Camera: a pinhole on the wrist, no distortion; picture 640 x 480 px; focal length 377.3 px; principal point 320.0 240.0 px. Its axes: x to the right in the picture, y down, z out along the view. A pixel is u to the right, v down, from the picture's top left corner.
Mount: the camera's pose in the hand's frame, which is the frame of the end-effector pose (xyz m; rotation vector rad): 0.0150 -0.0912 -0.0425 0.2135 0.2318 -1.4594
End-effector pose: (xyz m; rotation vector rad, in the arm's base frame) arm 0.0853 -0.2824 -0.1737 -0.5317 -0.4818 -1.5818
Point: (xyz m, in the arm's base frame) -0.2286 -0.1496 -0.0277
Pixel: 533.2 187.6
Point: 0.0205 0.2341 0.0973
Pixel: 199.8 57.4
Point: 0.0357 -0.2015 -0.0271
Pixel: 138.7 269.7
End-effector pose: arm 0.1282 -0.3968 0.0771 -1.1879 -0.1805 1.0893
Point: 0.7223 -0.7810 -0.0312
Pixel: behind the camera
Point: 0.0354 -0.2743 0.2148
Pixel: 151.7 202.1
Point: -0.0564 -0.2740 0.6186
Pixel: 377.1 49.2
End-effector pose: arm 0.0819 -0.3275 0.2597 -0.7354 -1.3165 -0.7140
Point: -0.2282 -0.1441 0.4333
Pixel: 283.0 343.0
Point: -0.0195 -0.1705 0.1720
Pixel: outside the picture
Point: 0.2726 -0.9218 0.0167
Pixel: behind the camera
